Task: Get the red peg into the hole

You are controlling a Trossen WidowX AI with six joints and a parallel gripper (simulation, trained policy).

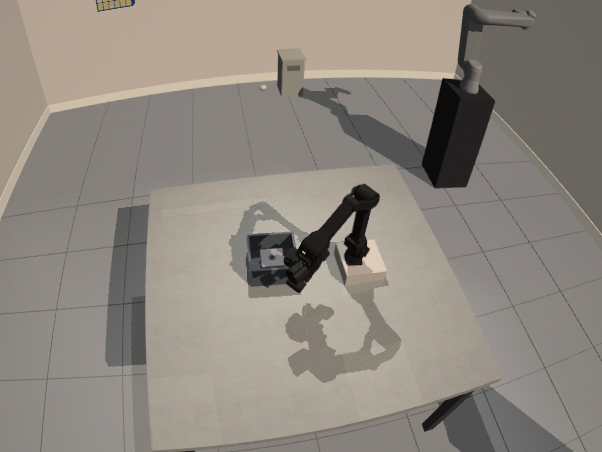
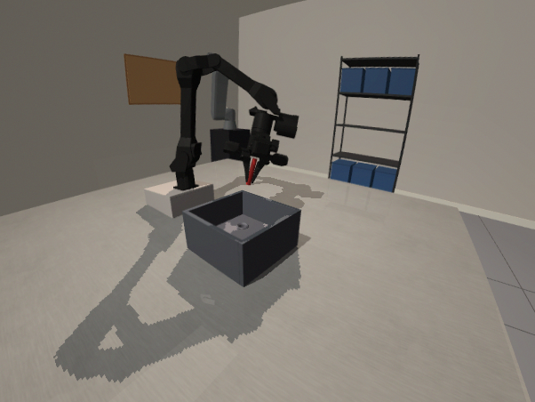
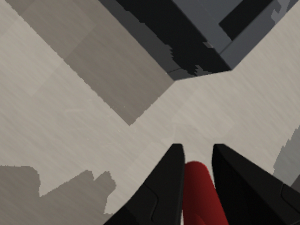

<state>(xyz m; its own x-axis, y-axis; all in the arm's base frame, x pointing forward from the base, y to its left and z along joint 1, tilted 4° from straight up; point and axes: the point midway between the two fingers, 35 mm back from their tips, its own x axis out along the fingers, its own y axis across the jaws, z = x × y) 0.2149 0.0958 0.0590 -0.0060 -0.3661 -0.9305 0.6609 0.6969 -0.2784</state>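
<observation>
The light grey plate is 14 cm to the right of my gripper tip, 10 cm ahead of it and 6 cm below it. Also, from my gripper tip: dark grey box 14 cm to the right, 10 cm ahead, 8 cm below; red peg 3 cm above, 2 cm to the left, 1 cm behind.
</observation>
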